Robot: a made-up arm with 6 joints. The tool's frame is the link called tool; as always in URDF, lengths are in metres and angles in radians. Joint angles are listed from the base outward. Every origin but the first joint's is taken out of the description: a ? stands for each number. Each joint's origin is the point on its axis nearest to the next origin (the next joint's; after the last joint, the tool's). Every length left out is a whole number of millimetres.
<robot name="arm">
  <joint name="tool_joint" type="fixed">
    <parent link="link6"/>
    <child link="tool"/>
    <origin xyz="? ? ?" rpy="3.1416 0 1.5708"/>
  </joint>
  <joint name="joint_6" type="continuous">
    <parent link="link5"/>
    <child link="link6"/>
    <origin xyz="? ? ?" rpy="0 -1.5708 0"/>
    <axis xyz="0 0 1"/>
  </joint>
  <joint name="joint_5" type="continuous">
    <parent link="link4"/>
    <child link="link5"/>
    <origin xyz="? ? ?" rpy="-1.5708 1.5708 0"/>
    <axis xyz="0 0 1"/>
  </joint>
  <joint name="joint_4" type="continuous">
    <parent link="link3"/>
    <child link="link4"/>
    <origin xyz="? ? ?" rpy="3.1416 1.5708 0"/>
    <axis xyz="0 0 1"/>
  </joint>
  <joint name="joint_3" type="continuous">
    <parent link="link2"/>
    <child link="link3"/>
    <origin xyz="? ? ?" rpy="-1.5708 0 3.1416"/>
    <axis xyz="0 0 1"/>
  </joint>
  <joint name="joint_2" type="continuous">
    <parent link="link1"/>
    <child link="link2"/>
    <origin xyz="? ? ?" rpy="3.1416 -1.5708 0"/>
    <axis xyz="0 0 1"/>
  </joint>
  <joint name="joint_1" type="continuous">
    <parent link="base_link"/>
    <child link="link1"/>
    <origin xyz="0 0 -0.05" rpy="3.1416 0 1.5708"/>
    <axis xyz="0 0 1"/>
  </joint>
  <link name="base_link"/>
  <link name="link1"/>
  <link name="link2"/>
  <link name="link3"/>
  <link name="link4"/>
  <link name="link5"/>
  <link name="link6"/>
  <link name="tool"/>
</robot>
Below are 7 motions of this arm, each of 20 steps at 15 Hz.
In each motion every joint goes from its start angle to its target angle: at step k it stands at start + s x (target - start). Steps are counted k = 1, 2, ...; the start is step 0. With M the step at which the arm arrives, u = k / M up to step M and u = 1 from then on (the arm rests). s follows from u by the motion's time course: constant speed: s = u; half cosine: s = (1 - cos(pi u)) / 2; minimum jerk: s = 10 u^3 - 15 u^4 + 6 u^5.
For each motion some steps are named. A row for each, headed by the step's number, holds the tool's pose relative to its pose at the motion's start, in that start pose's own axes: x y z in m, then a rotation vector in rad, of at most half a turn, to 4 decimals.
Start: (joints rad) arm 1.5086 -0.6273 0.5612 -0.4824 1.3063 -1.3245
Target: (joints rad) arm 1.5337 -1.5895 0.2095 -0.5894 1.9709 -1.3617
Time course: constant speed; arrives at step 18
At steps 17, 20:
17: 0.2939 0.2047 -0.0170 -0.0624 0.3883 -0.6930
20: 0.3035 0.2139 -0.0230 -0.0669 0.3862 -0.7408

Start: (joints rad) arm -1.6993 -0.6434 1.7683 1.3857 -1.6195 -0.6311
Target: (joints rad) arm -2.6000 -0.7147 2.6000 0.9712 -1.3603 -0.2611
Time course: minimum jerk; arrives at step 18
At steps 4, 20:
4: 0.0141 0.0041 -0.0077 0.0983 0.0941 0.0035
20: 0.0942 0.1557 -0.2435 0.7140 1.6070 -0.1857

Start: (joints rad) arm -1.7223 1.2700 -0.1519 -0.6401 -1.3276 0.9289
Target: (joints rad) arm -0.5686 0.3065 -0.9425 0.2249 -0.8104 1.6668
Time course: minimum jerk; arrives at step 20
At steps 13, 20:
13: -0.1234 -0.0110 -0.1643 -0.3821 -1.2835 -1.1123
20: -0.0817 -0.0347 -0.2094 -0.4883 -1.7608 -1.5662

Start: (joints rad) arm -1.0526 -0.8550 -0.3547 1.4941 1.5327 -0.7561
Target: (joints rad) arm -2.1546 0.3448 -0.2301 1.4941 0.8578 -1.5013
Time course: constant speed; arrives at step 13
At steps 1, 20:
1: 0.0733 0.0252 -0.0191 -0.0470 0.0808 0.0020
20: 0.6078 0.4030 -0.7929 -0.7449 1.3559 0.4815

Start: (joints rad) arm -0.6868 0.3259 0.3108 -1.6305 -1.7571 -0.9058
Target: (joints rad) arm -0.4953 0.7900 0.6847 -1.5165 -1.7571 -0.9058
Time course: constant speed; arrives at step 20
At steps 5, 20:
5: 0.0192 0.0303 0.0136 -0.1680 0.0272 -0.0660
20: 0.0822 0.1148 0.0341 -0.6993 0.1279 -0.2368

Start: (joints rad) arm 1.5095 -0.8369 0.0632 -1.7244 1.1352 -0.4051
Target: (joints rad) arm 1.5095 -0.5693 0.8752 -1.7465 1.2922 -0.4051
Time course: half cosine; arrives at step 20
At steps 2, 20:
2: -0.0110 0.0038 0.0000 -0.0054 -0.0160 0.0031
20: -0.4356 0.0884 -0.1933 -0.1446 -0.6773 0.0659

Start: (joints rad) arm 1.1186 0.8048 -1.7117 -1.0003 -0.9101 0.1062
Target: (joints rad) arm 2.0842 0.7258 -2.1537 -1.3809 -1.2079 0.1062
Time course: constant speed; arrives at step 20
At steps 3, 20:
3: -0.0283 0.0411 -0.0434 0.1158 -0.0122 -0.0479
20: -0.0797 0.3979 -0.1948 0.8471 -0.1689 -0.3621

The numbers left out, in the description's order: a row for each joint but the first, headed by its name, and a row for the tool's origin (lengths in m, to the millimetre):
tool: -0.08 -0.12 0
joint_6: 0.34 -0.08 0
joint_5: -0.26 -0.01 0
joint_4: 0 -0.09 0
joint_3: 0.03 -0.03 0
joint_2: -0.36 0.24 0

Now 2 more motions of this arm.
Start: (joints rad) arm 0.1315 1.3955 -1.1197 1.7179 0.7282 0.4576
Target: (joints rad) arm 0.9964 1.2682 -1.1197 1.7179 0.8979 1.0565
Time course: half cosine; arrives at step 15
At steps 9, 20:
9: 0.2487 0.1154 -0.2420 -0.4149 0.5074 -0.5776
20: 0.3413 0.1182 -0.4370 -0.7186 0.7120 -0.8723

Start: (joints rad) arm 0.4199 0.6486 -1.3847 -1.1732 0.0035 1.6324
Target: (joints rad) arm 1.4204 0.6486 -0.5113 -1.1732 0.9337 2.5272
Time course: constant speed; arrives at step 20
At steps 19, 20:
19: 0.2784 -0.0172 -0.0261 -0.3617 1.1662 -0.6697
20: 0.2896 -0.0241 -0.0477 -0.3970 1.2189 -0.6846

